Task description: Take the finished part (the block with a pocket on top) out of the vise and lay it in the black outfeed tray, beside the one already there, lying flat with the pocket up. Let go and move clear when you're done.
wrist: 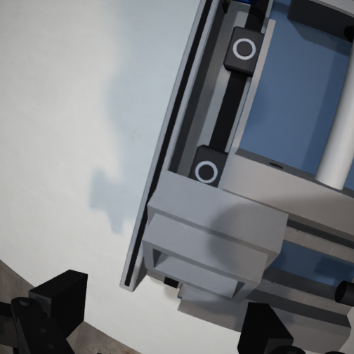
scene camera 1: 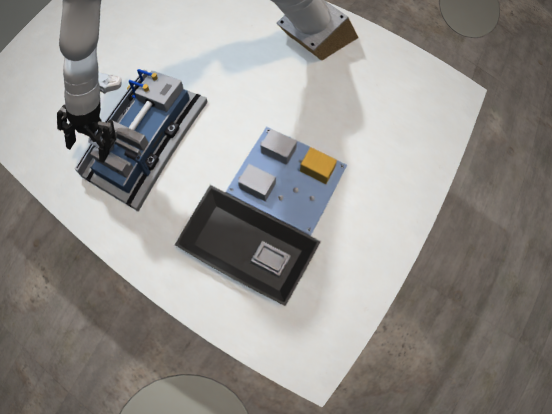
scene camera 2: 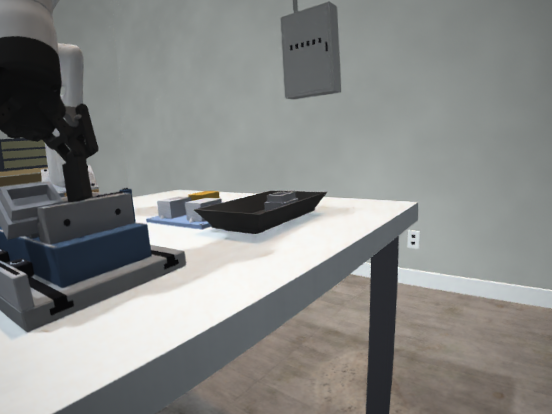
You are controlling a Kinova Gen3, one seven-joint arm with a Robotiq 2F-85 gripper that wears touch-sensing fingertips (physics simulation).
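The finished part [scene camera 2: 22, 214] [wrist: 215, 232] is a grey block with a rectangular pocket. It sits tilted at one end of the vise's [scene camera 1: 166, 91] [scene camera 2: 107, 252] [wrist: 285, 110] jaws, its pocket facing obliquely. In scene camera 1 the arm and gripper hide it. My gripper [scene camera 1: 87, 143] [wrist: 162, 314] is open and empty, low over that end of the vise; in the wrist view its fingers stand wide apart, below the part and to either side. In scene camera 2 one finger is beside the part, behind the jaw. The black outfeed tray [scene camera 1: 220, 232] [scene camera 2: 240, 221] holds another pocketed part [scene camera 1: 270, 258] [scene camera 2: 281, 197], lying flat with its pocket up.
A blue plate [scene camera 1: 295, 215] [scene camera 2: 175, 221] with two grey blocks and an orange block [scene camera 1: 318, 165] [scene camera 2: 204, 195] adjoins the tray. The vise's grey end housing has blue-and-yellow fittings. A black rod end [wrist: 345, 292] shows at the right in the wrist view.
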